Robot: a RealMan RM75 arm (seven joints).
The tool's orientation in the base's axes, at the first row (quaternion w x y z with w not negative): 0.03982, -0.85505, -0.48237, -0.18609
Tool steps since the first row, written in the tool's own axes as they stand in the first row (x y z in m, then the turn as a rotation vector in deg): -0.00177, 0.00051, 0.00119, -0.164, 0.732, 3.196; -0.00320, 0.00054, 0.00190, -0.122, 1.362, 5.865; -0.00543, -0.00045, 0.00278, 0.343, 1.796, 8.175; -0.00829, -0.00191, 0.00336, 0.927, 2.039, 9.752; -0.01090, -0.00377, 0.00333, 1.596, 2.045, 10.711; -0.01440, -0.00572, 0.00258, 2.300, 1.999, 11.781; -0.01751, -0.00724, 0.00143, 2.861, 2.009, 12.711; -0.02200, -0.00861, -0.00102, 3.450, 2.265, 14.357; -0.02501, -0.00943, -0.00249, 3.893, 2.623, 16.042; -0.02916, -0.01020, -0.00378, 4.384, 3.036, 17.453; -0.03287, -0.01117, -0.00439, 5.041, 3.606, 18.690
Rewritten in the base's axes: -0.00006, -0.00141, -0.00168, 1.433, 0.270, -2.941; -0.00050, -0.00241, -0.00284, 2.728, 0.630, -5.332; -0.00213, -0.00347, -0.00457, 3.955, 1.348, -7.260; -0.00452, -0.00487, -0.00629, 4.872, 2.082, -8.488; -0.00731, -0.00600, -0.00740, 5.457, 2.858, -9.138; -0.01078, -0.00799, -0.00817, 6.045, 3.718, -9.885; -0.01383, -0.00998, -0.00838, 6.575, 4.397, -10.546; -0.01775, -0.01350, -0.00786, 7.525, 5.146, -11.834; -0.02025, -0.01586, -0.00766, 8.503, 5.732, -13.199; -0.02319, -0.01914, -0.00803, 9.473, 6.260, -14.287; -0.02591, -0.02178, -0.00890, 10.604, 6.795, -15.137
